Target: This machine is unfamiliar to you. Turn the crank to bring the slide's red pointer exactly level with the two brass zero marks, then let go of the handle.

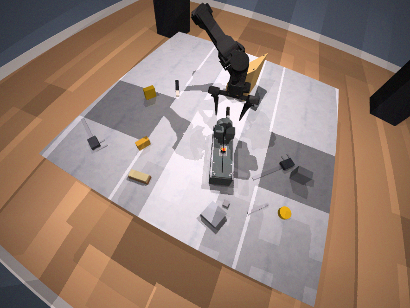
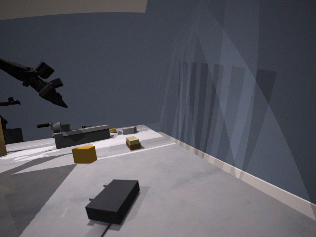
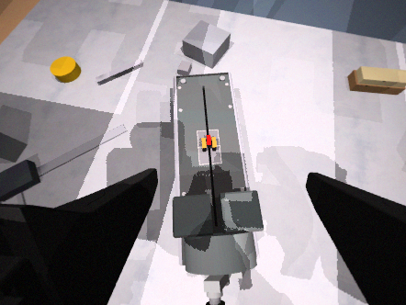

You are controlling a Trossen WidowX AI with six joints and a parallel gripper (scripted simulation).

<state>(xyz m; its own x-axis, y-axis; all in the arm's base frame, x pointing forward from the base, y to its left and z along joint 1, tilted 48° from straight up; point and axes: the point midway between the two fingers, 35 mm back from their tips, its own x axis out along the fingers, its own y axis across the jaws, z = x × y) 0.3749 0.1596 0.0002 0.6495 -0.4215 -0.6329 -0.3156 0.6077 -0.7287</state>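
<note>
Now: gripper tip 11 cm past the dark brown crank handle, 3 cm to the left of it and 8 cm above it. Round my gripper tip: tan block 33 cm ahead, 21 cm to the right, 18 cm below; yellow disc 15 cm ahead, 38 cm to the left, 19 cm below; red pointer 7 cm ahead, 4 cm to the left, 12 cm below.
</note>
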